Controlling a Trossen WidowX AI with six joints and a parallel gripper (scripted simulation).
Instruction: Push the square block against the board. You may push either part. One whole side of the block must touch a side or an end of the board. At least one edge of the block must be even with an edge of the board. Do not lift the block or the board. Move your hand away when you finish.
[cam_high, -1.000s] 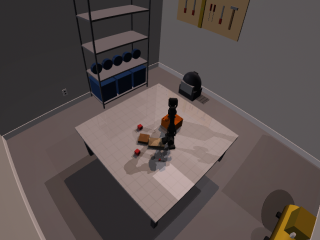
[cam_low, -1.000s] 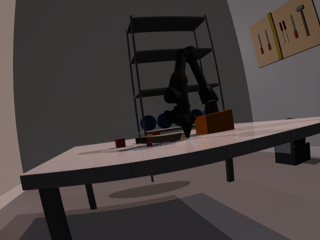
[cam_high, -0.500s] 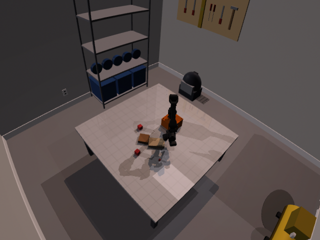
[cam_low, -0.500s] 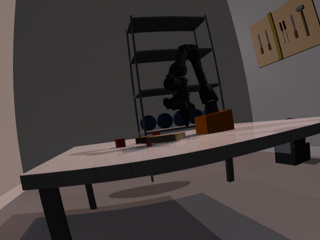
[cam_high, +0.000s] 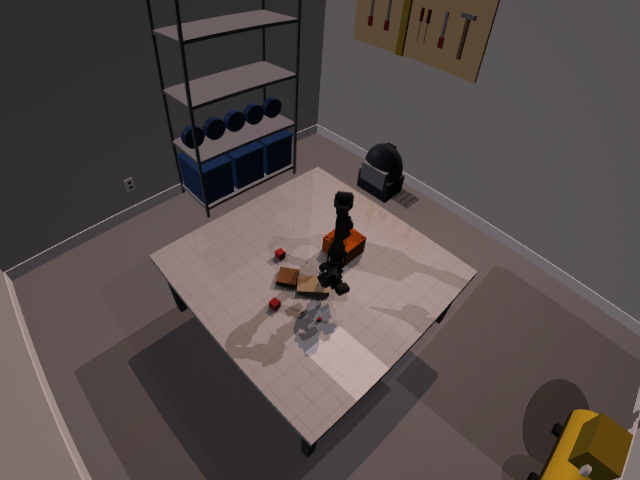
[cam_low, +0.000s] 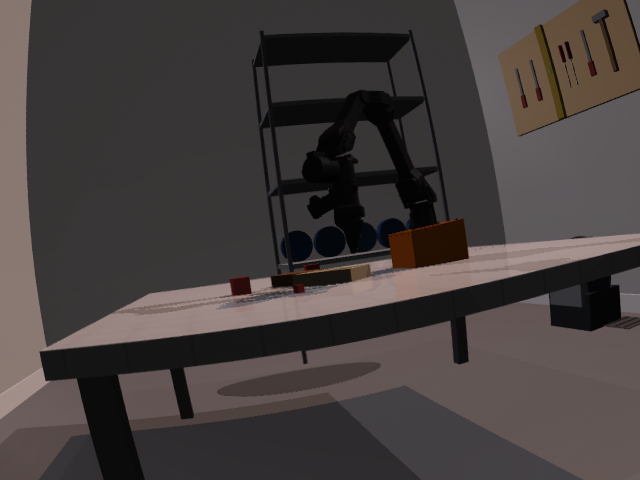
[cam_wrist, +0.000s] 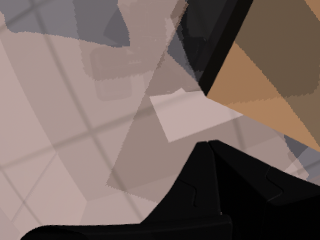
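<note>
Now: the flat wooden board 100 mm to the right of my gripper tip, 50 mm below it and 40 mm ahead of it. From my gripper tip the other things lie so: square block 210 mm to the right, 110 mm ahead, 50 mm below; tiny red cube 140 mm ahead, 70 mm to the left, 50 mm below.
</note>
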